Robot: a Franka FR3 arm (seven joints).
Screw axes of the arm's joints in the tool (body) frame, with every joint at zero. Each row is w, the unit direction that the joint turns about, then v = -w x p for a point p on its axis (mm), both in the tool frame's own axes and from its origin. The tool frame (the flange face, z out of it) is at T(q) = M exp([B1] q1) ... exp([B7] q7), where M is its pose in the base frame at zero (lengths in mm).
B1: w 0 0 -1 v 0 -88 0
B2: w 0 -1 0 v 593 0 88
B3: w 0 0 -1 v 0 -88 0
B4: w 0 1 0 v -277 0 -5.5
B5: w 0 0 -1 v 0 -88 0
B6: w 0 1 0 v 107 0 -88
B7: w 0 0 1 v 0 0 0
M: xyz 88 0 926 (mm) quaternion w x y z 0 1 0 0
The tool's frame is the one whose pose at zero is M.
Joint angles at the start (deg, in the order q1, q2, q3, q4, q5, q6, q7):
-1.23 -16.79 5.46 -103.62 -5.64 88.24 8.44
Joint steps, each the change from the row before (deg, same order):
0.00 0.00 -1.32 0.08 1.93 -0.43 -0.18
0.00 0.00 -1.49 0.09 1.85 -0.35 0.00
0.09 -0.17 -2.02 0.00 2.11 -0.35 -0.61
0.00 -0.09 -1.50 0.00 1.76 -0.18 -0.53
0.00 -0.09 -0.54 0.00 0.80 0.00 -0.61
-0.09 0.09 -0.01 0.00 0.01 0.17 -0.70
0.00 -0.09 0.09 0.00 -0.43 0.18 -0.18
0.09 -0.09 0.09 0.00 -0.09 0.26 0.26
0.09 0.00 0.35 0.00 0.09 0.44 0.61
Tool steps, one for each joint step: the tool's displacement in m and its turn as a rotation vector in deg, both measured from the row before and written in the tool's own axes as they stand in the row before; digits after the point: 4 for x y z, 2 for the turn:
0.0002 0.0086 0.0012 2.19 -0.78 1.03
0.0006 0.0102 0.0007 2.18 -0.65 1.36
0.0002 0.0140 -0.0002 2.61 -0.57 1.14
0.0005 0.0104 -0.0005 2.16 -0.34 0.82
-0.0001 0.0034 -0.0009 0.96 0.00 -0.14
0.0009 0.0007 0.0004 0.02 0.08 -0.60
-0.0002 0.0000 -0.0010 -0.42 0.31 -0.25
-0.0002 -0.0014 -0.0011 -0.08 0.35 0.08
0.0004 -0.0042 -0.0005 0.04 0.42 0.18

